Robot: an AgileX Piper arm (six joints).
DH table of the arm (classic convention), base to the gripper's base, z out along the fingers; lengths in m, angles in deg. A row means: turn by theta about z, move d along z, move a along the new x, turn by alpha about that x. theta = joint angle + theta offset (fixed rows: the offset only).
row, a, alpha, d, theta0
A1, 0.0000, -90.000, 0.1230, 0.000
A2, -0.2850, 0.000, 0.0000, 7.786
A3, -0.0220, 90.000, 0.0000, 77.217
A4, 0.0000, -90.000, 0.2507, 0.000
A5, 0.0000, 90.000, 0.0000, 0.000
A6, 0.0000, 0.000, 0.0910, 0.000
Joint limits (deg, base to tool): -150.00..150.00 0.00..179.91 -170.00..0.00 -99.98..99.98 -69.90..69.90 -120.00..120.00
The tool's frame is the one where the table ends.
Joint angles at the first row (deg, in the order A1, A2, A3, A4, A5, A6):
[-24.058 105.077 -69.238 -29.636 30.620 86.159]
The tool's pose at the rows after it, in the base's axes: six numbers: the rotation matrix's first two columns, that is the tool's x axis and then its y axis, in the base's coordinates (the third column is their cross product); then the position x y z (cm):
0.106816 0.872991 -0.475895 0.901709 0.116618 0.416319 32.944 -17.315 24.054
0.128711 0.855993 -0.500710 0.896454 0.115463 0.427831 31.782 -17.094 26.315
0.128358 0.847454 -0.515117 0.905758 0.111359 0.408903 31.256 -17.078 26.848
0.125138 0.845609 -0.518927 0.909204 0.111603 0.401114 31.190 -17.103 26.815
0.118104 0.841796 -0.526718 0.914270 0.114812 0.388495 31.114 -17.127 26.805
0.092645 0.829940 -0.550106 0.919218 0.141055 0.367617 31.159 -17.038 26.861
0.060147 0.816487 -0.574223 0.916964 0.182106 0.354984 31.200 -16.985 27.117
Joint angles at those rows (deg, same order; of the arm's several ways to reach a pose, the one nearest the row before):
[-24.058 98.958 -69.236 -29.476 32.126 86.161]
[-24.130 95.186 -69.238 -30.283 34.628 86.160]
[-24.130 94.168 -69.238 -31.170 36.600 86.159]
[-24.130 94.169 -69.195 -31.489 36.960 86.160]
[-24.077 94.168 -69.196 -32.072 37.531 86.095]
[-23.661 94.169 -69.194 -33.701 37.891 85.767]
[-23.489 93.877 -69.177 -34.684 37.358 84.245]

